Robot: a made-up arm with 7 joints. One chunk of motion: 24 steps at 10 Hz.
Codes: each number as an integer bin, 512 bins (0 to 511) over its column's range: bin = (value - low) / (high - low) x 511, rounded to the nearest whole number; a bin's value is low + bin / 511 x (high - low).
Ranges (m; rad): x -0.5..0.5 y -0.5..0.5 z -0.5..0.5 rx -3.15..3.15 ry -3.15..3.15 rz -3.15..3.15
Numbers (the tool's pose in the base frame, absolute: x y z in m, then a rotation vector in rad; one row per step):
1: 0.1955 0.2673 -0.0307 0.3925 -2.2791 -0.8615
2: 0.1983 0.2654 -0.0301 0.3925 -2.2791 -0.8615
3: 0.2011 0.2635 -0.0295 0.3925 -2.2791 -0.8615
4: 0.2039 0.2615 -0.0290 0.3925 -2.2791 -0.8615
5: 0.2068 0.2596 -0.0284 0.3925 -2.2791 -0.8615
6: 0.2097 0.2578 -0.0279 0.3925 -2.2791 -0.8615
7: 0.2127 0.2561 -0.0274 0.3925 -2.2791 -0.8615
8: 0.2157 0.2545 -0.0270 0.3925 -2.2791 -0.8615
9: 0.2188 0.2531 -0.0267 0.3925 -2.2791 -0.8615
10: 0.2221 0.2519 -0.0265 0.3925 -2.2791 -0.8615
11: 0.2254 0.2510 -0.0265 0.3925 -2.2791 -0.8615
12: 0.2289 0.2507 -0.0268 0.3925 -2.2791 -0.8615
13: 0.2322 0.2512 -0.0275 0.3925 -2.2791 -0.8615
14: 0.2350 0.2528 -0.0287 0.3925 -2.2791 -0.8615
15: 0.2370 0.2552 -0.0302 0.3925 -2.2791 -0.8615
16: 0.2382 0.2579 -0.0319 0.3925 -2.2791 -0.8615
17: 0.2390 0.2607 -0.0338 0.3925 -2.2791 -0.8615
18: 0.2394 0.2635 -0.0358 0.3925 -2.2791 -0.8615
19: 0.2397 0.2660 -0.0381 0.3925 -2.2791 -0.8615
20: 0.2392 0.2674 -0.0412 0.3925 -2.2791 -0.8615
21: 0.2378 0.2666 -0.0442 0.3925 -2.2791 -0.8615
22: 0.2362 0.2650 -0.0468 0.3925 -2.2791 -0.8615
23: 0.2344 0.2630 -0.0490 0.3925 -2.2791 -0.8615
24: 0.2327 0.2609 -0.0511 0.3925 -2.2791 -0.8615
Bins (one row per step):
1: 355 392 240 287 71 186
2: 357 391 240 287 71 186
3: 358 390 240 287 71 186
4: 360 389 241 287 71 186
5: 361 388 241 287 71 186
6: 363 387 241 287 71 186
7: 364 386 241 287 71 186
8: 366 386 242 287 71 186
9: 367 385 242 287 71 186
10: 369 384 242 287 71 186
11: 371 384 242 287 71 186
12: 372 384 242 287 71 186
13: 374 384 241 287 71 186
14: 376 385 241 287 71 186
15: 377 386 240 287 71 186
16: 377 387 239 287 71 186
17: 378 389 238 287 71 186
18: 378 390 237 287 71 186
19: 378 391 236 287 71 186
20: 378 392 234 287 71 186
21: 377 392 233 287 71 186
22: 376 391 232 287 71 186
23: 375 390 230 287 71 186
24: 374 389 229 287 71 186

